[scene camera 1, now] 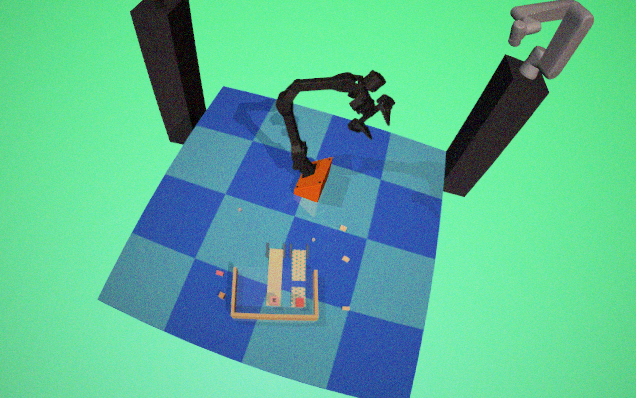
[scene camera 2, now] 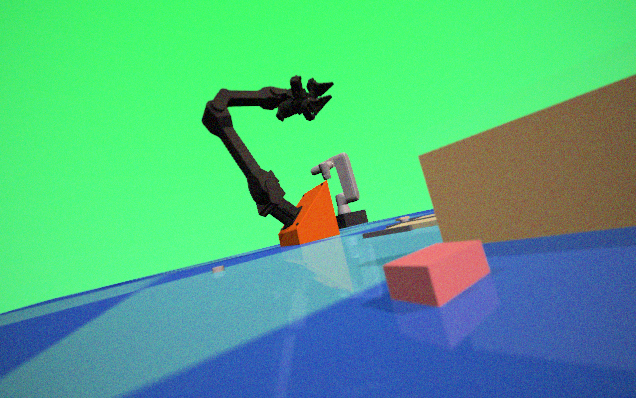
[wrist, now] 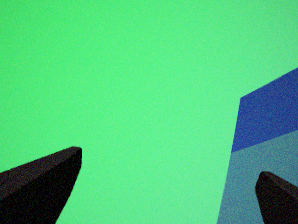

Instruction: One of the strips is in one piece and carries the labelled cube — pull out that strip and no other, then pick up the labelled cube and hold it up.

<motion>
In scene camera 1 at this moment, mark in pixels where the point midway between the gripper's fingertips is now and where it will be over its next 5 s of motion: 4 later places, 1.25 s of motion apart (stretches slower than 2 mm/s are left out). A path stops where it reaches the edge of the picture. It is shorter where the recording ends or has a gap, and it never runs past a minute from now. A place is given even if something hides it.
My gripper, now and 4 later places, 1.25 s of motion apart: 379, 132; 288, 224; 276, 249; 276, 254; 276, 255
</motion>
